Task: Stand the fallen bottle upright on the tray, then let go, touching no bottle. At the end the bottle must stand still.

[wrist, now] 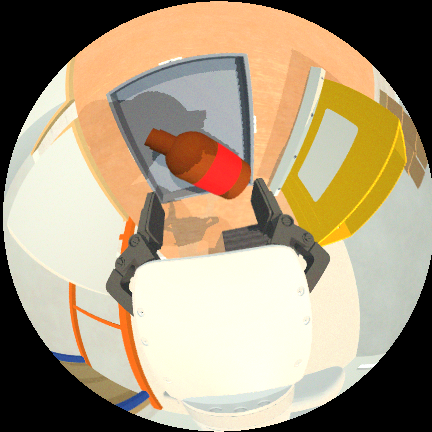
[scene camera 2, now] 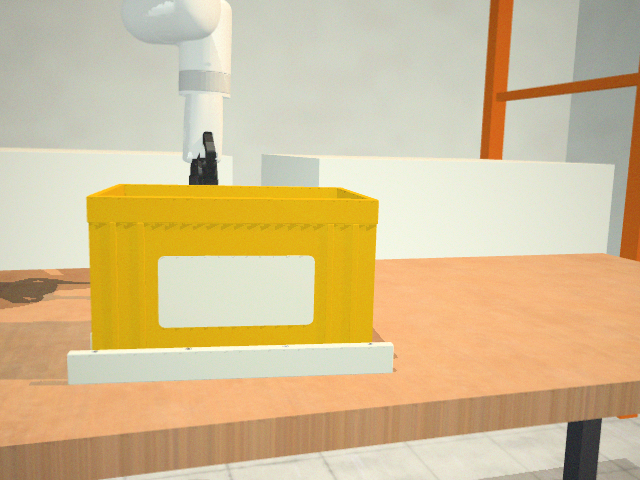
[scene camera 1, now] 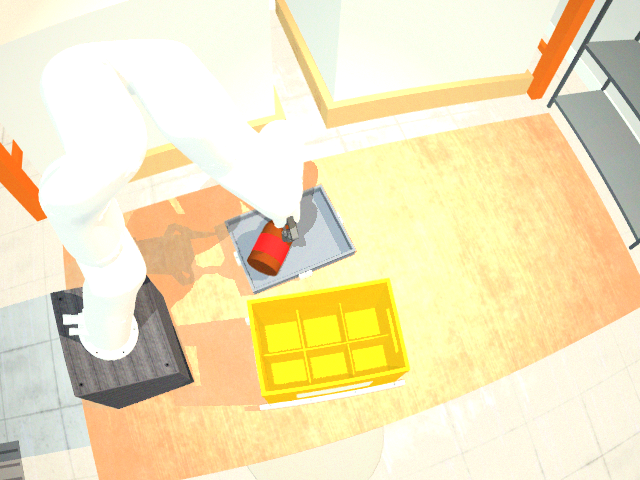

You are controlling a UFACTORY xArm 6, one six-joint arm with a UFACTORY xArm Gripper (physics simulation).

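The brown bottle with a red label lies on its side on the grey tray. Its base is towards the tray's left end in scene camera 1, and its neck points to the upper right, partly hidden by the arm and gripper. My gripper is open with nothing between its fingers. In the wrist view the bottle shows beyond the fingertips, its base nearer the right finger and its neck farther off to the left. The bottle and tray do not show in scene camera 2, behind the crate.
A yellow crate with six compartments stands beside the tray, on the side towards scene camera 2. A white strip runs along its foot. The arm's dark base block stands left of the crate.
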